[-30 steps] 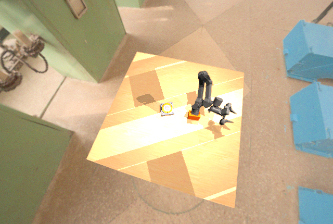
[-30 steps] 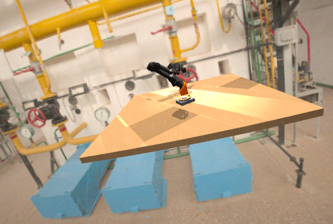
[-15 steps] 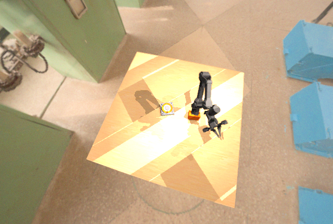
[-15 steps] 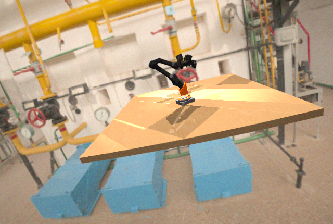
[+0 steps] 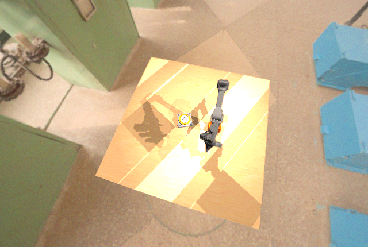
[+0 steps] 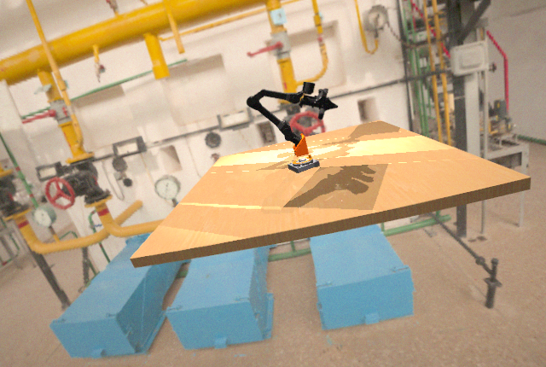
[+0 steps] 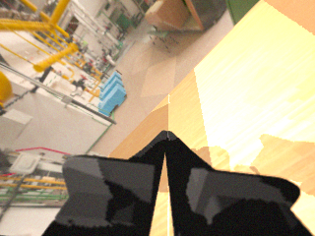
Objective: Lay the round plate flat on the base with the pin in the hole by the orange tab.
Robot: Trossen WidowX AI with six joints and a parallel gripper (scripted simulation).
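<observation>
The square grey base lies 250 mm to the right of my gripper tip, 250 mm ahead of it and 210 mm below it.
</observation>
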